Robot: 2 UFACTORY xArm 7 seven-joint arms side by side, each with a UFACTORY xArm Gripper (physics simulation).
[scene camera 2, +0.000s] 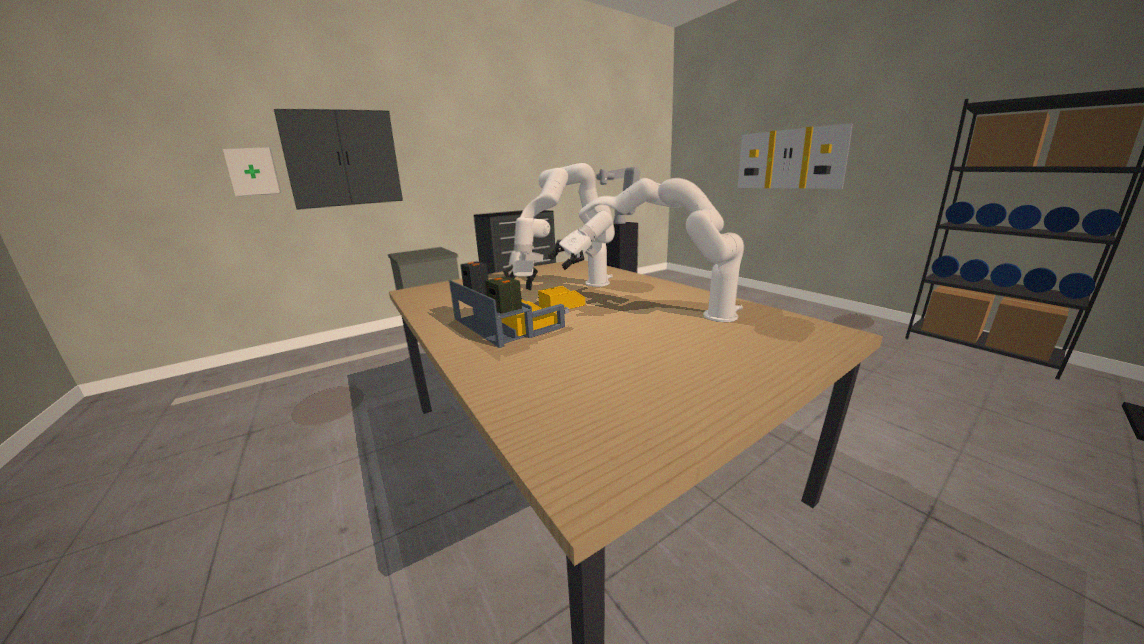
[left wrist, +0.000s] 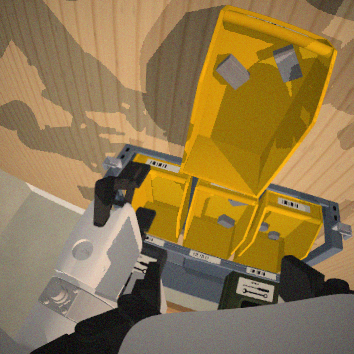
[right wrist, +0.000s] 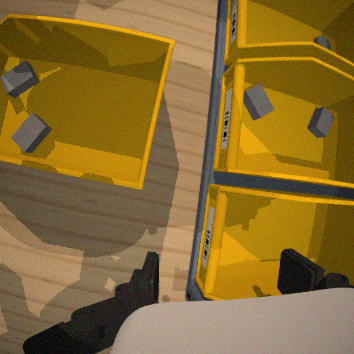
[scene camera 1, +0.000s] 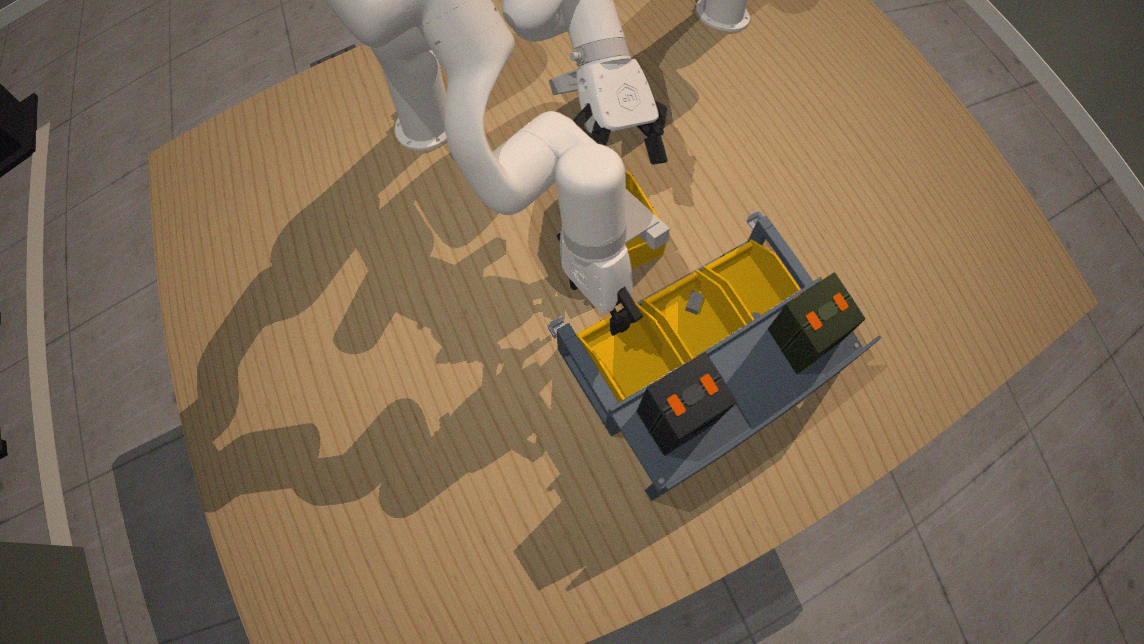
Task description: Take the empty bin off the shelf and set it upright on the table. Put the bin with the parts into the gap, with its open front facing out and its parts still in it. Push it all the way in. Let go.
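Pixels of known places: left gripper, fingertip midpoint: (scene camera 2: 556, 262) (left wrist: 221, 279) (scene camera 1: 635, 169); right gripper, fingertip midpoint: (left wrist: 143, 188) (right wrist: 220, 271) (scene camera 1: 600, 305); left arm's base at its link origin: (scene camera 2: 720, 316) (scene camera 1: 722, 14); right arm's base at its link origin: (scene camera 2: 597, 283) (scene camera 1: 427, 125).
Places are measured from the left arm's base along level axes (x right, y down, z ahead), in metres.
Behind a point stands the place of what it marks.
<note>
The yellow bin with parts (scene camera 1: 646, 254) @(x 0.378, y -0.033, z 0.570 m) (scene camera 2: 562, 297) @(x 0.356, y -0.057, z 0.507 m) (left wrist: 260, 100) @(x 0.395, y -0.003, z 0.490 m) (right wrist: 90, 100) @(x 0.391, y -0.003, z 0.510 m) stands upright on the table before the shelf (scene camera 1: 588, 384) @(x 0.519, y -0.078, z 0.757 m) (scene camera 2: 473, 314) @(x 0.462, y -0.010, z 0.857 m), two grey blocks inside, its low front lip away from the shelf. The empty yellow bin (scene camera 1: 640, 360) @(x 0.430, y -0.009, z 0.723 m) (left wrist: 165, 215) @(x 0.415, y -0.029, z 0.815 m) (right wrist: 265, 225) @(x 0.437, y -0.009, z 0.725 m) sits in the shelf's end slot, at the left in scene camera 1. My right gripper (scene camera 1: 622, 313) (scene camera 2: 524, 276) @(x 0.475, y -0.079, z 0.652 m) (right wrist: 220, 271) @(x 0.475, y -0.079, z 0.652 m) is open at the empty bin's front wall, one finger on its inner side, one outside. My left gripper (scene camera 1: 627, 144) (scene camera 2: 569, 256) @(x 0.392, y -0.195, z 0.514 m) (left wrist: 221, 279) @(x 0.392, y -0.195, z 0.514 m) is open and empty, above and beyond the parts bin.
The middle bin (scene camera 1: 694, 312) (left wrist: 215, 235) and the other end bin (scene camera 1: 752, 280) @(x 0.213, y -0.009, z 0.642 m) (left wrist: 280, 225) @(x 0.206, y -0.009, z 0.686 m) hold grey parts. A black case (scene camera 1: 688, 408) @(x 0.430, y -0.222, z 0.851 m) (scene camera 2: 473, 276) @(x 0.374, y -0.184, z 0.848 m) and a green case (scene camera 1: 816, 324) @(x 0.222, y -0.198, z 0.790 m) (scene camera 2: 504, 294) @(x 0.144, y -0.163, z 0.784 m) stand on the shelf's upper board. My right arm reaches over the parts bin.
</note>
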